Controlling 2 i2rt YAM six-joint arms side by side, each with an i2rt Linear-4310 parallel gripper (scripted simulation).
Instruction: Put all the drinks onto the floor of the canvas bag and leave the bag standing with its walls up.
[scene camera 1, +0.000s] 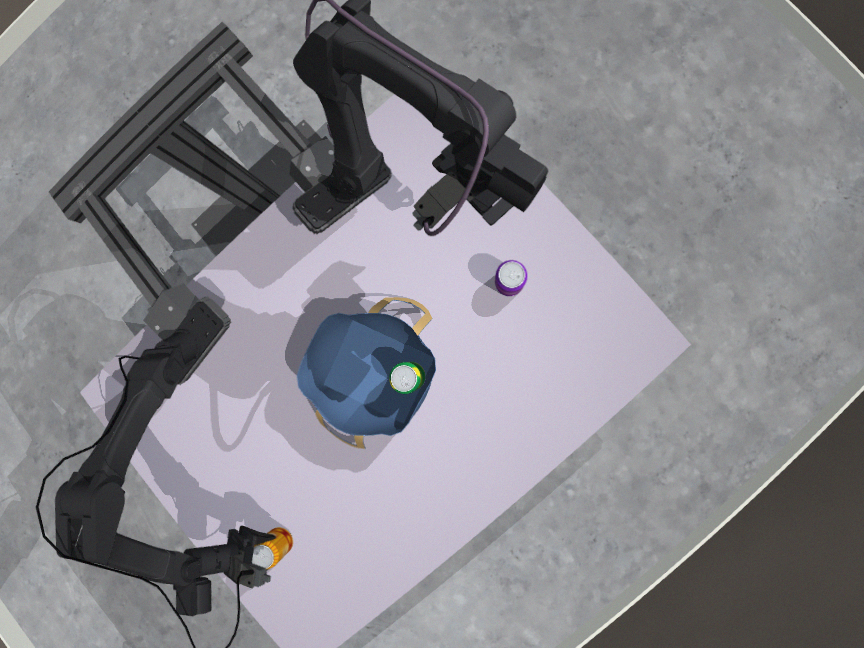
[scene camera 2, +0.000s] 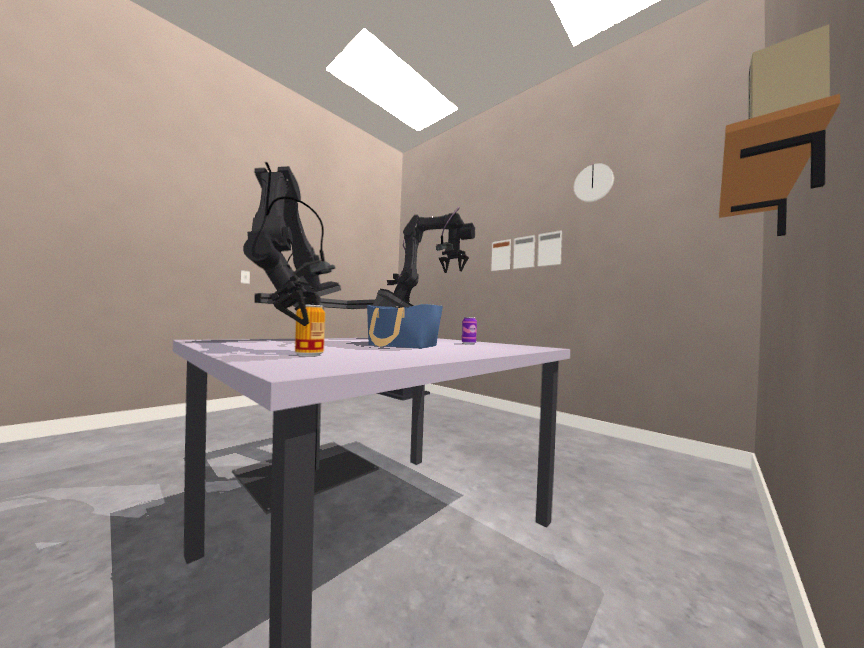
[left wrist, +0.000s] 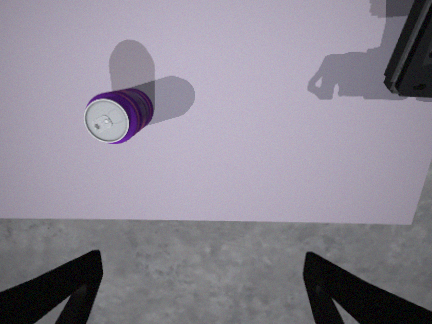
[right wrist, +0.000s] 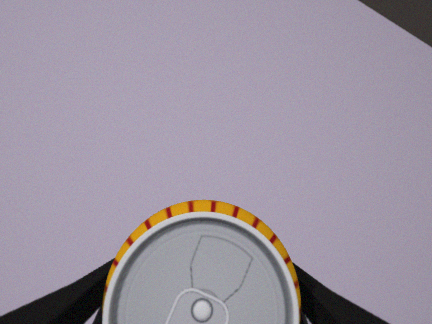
Scene:
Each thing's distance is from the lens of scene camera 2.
my right gripper (scene camera 2: 313, 324): 0.80 m
blue canvas bag (scene camera 2: 417, 326): 1.06 m
orange can (scene camera 2: 309, 340): 0.77 m
The marked spots on the blue canvas bag and the orange can are 0.41 m apart.

